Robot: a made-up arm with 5 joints.
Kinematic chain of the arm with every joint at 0, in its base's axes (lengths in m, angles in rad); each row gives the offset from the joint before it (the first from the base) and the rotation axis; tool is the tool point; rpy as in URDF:
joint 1: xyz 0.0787 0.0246 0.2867 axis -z
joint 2: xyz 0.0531 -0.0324 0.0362 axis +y
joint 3: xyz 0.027 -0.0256 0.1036 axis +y
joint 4: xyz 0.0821 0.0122 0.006 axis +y
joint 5: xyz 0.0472 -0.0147 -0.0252 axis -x
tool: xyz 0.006 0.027 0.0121 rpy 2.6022 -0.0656 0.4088
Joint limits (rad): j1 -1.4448..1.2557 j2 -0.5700..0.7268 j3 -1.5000..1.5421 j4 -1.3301..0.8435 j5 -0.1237..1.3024
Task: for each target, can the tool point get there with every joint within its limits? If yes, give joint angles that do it. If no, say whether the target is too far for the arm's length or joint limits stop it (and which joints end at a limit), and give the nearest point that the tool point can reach.
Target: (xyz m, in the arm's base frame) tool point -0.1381 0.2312 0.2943
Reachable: no: joint limits stop it (at a limit: joint 1) | nearest point 0.1317 0.1970 0.2943 | short by 0.272 m
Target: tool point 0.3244 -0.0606 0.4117
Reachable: yes | joints 0.2089 0.3660 -0.4841 -0.2367 0.7412
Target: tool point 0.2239 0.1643 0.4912
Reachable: yes | joints -0.9318 0.0812 -0.8339 0.3788 0.0184
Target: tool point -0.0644 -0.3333 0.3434
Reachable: no: too far | nearest point 0.1294 -0.2654 0.3446 | short by 0.205 m
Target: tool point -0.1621 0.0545 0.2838
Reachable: no: joint limits stop it (at a limit: joint 1, joint 2, joint 3, joint 4, joint 5) | nearest point 0.0427 0.0006 0.3203 | short by 0.215 m
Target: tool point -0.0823 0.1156 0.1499
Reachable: no: joint limits stop it (at a limit: joint 1, joint 2) | nearest point 0.1227 0.1191 0.2442 | short by 0.226 m
